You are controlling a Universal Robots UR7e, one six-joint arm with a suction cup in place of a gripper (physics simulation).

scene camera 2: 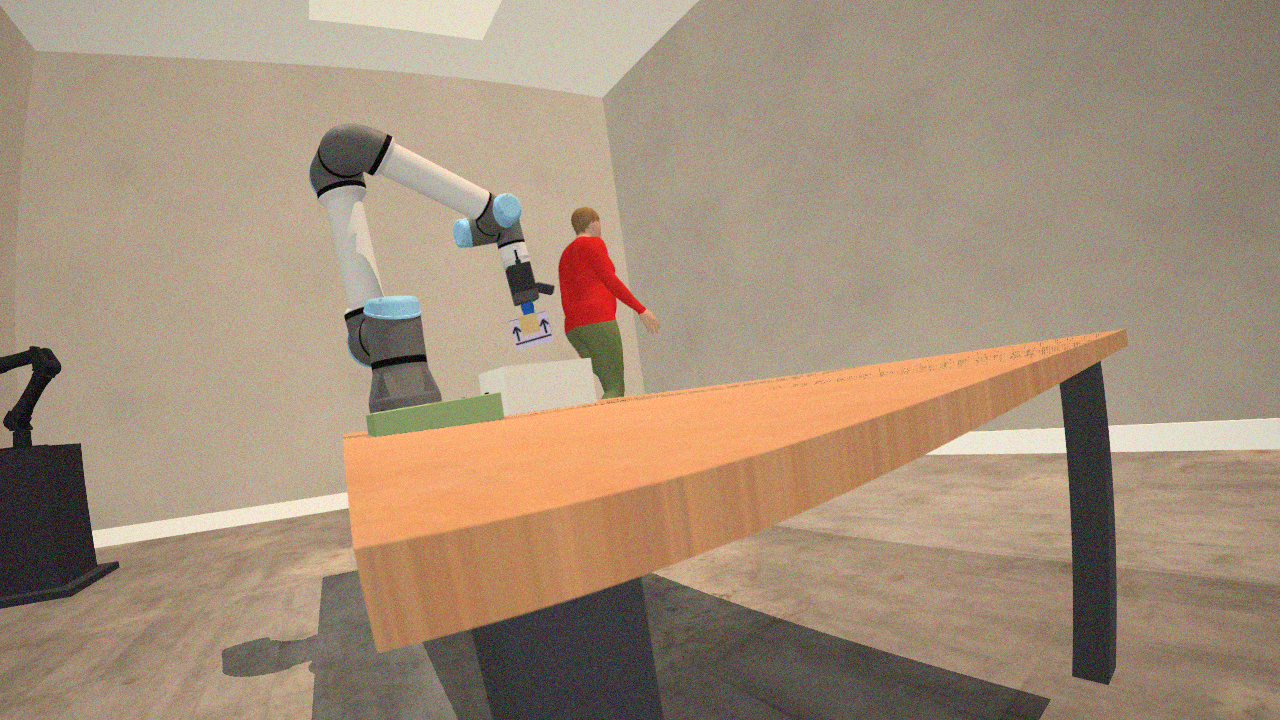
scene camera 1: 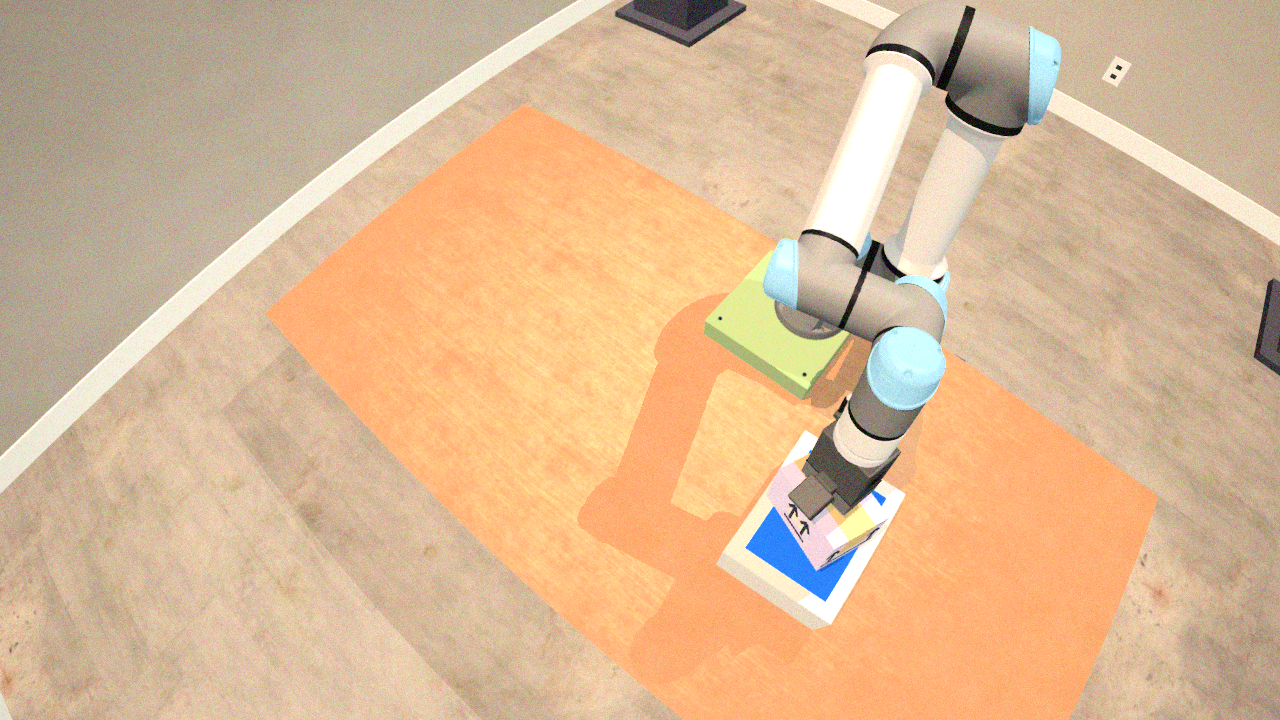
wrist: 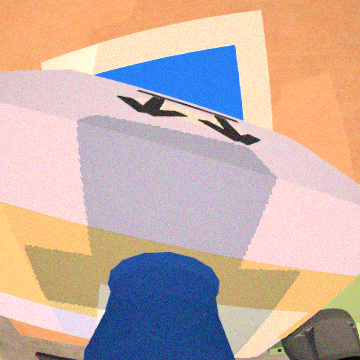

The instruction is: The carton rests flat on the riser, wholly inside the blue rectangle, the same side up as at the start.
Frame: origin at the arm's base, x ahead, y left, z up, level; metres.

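Seen in the pictures: hand, tool point: [wrist: 164, 253]; arm's base, link origin: [scene camera 2: 406, 408] [wrist: 315, 330].
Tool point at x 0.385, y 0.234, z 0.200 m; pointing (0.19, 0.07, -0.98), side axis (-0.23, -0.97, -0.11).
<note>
Pixels of each thing's top centre, then the offset from my tool point to it. Level surfaces: height alone.
- carton, top centre: [wrist: 120, 321] [scene camera 1: 835, 495] [scene camera 2: 529, 309] 0.007 m left, 0.001 m ahead, 0.028 m up
- white riser, top centre: [wrist: 167, 172] [scene camera 1: 818, 523] [scene camera 2: 533, 366] 0.018 m left, 0.006 m back, 0.126 m down
- blue rectangle, top centre: [wrist: 167, 172] [scene camera 1: 818, 523] 0.018 m left, 0.006 m back, 0.126 m down
- orange table, surface height: 0.246 m down
The carton [scene camera 1: 816, 544] [scene camera 2: 533, 337] [wrist: 165, 195] is pink and lavender with a yellow band, its two black side arrows pointing up. My gripper [scene camera 2: 528, 309] [wrist: 164, 265], a blue suction cup, is shut on its top face; the cup is hidden in scene camera 1. In scene camera 2 the carton hangs a little above the white riser [scene camera 1: 769, 592] [scene camera 2: 546, 386] [wrist: 259, 65], with a gap below, and looks slightly tilted. The blue rectangle [scene camera 1: 783, 550] [wrist: 200, 82] on the riser's top is partly covered from view by the carton, which looks turned relative to it.
The arm's green base plate [scene camera 1: 760, 344] [scene camera 2: 438, 415] lies beside the riser on the orange table [scene camera 1: 465, 295] [scene camera 2: 680, 438]. A person in red [scene camera 2: 588, 286] stands beyond the table. A black robot on a dark pedestal [scene camera 2: 44, 510] is at the left of scene camera 2.
</note>
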